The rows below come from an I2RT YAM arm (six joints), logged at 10 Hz.
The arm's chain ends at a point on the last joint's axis. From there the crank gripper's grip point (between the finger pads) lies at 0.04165 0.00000 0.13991 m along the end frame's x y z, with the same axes.
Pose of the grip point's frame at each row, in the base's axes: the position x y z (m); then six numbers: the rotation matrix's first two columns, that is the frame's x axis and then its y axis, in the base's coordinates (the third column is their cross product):
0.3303, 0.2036, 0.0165, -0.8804, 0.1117, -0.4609, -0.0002, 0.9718, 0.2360
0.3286, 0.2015, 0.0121, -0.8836, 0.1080, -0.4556, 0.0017, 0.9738, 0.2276
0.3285, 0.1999, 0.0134, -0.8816, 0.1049, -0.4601, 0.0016, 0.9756, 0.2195
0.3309, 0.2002, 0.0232, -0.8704, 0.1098, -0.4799, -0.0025, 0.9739, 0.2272
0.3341, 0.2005, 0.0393, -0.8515, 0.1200, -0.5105, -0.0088, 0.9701, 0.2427
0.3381, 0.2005, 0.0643, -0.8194, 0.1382, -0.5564, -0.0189, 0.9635, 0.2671
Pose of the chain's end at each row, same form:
0.3006, 0.1699, 0.1554, -0.8804, 0.1117, -0.4609, -0.0002, 0.9718, 0.2360
0.2999, 0.1690, 0.1515, -0.8836, 0.1080, -0.4556, 0.0017, 0.9738, 0.2276
0.2992, 0.1686, 0.1529, -0.8816, 0.1049, -0.4601, 0.0016, 0.9756, 0.2195
0.2983, 0.1678, 0.1617, -0.8704, 0.1098, -0.4799, -0.0025, 0.9739, 0.2272
0.2962, 0.1660, 0.1760, -0.8515, 0.1200, -0.5105, -0.0088, 0.9701, 0.2427
0.2921, 0.1627, 0.1976, -0.8194, 0.1382, -0.5564, -0.0189, 0.9635, 0.2671

